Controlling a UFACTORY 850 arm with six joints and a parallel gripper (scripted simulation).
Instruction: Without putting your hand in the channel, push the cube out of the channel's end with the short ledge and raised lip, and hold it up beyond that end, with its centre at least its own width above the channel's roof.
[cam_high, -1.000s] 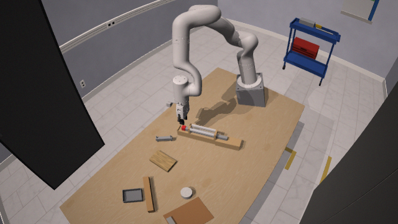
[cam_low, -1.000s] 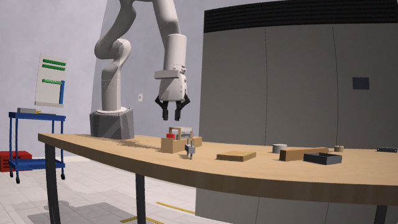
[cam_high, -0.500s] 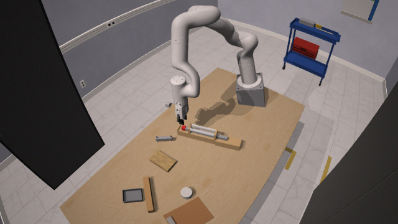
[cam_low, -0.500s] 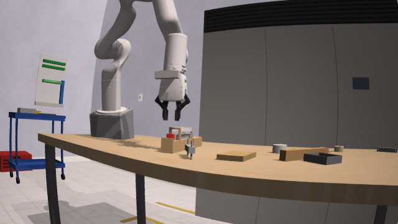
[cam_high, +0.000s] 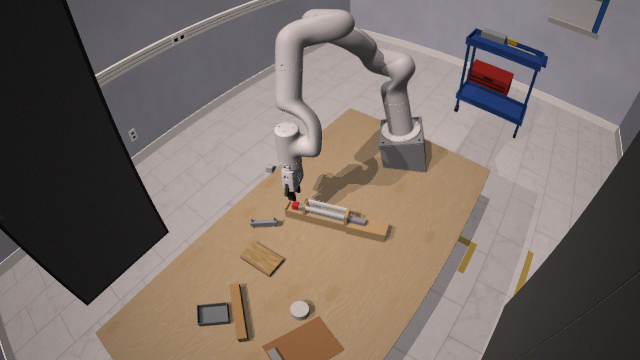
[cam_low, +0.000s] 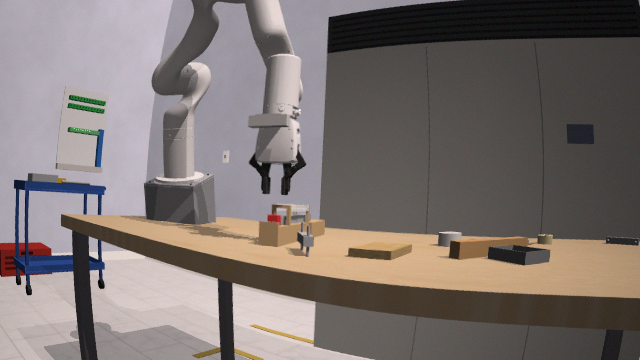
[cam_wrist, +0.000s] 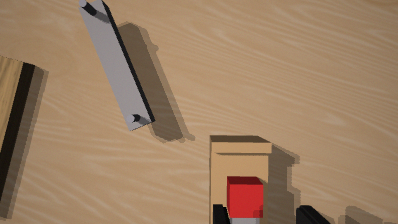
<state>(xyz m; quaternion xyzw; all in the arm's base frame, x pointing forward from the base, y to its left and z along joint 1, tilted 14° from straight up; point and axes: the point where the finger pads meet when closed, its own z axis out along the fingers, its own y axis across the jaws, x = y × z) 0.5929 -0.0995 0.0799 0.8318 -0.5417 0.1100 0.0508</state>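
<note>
My hand is 8 cm above the red cube. The rest, counted from my hand: grey push rod 9 cm behind, 20 cm to the left, 8 cm below; channel 5 cm behind, 12 cm to the left, 8 cm below; grey t-shaped tool 14 cm ahead, 5 cm to the right, 11 cm below.
</note>
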